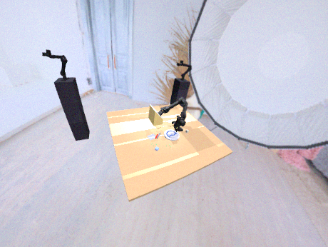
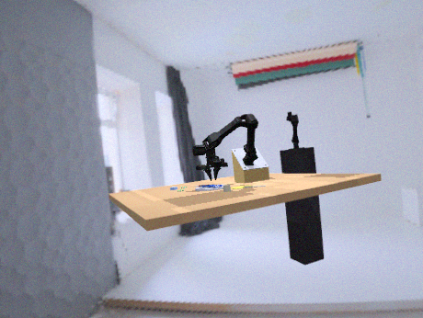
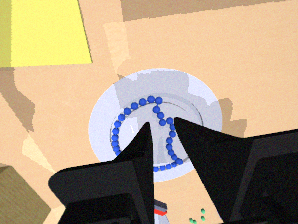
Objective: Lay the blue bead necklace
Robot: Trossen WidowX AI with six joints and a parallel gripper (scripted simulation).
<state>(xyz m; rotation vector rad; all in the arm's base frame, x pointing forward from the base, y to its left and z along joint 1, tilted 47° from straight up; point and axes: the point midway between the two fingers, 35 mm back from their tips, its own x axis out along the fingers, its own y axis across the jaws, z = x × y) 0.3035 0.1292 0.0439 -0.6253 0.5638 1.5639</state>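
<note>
My gripper tip is now 50 mm to the left of the round bead board and 40 mm above it. The rest, counted from my gripper tip: yellow flat piece (130 mm behind, 110 mm to the left, 50 mm below); red-and-grey object (30 mm behind, 230 mm to the right, 50 mm below); white cylinder (190 mm to the left, 30 mm below).
</note>
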